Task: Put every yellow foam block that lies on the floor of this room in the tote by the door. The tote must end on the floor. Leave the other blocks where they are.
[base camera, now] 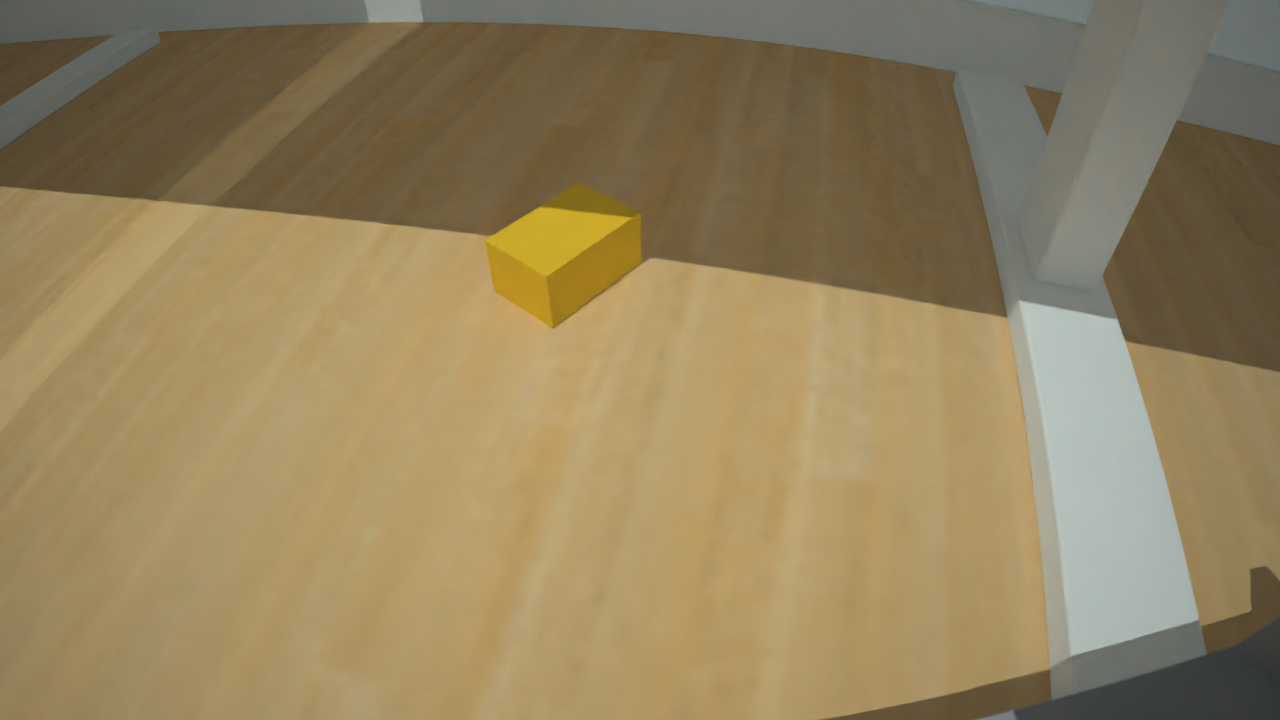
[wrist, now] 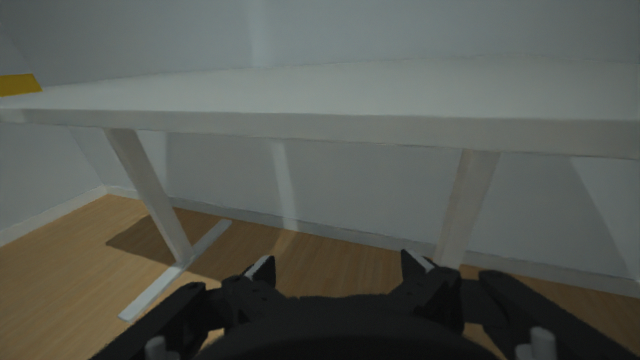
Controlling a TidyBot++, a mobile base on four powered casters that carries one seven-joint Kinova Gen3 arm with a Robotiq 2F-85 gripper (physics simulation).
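There's a yellow foam block (base camera: 551, 262), and it's 0.47 m from the lens.
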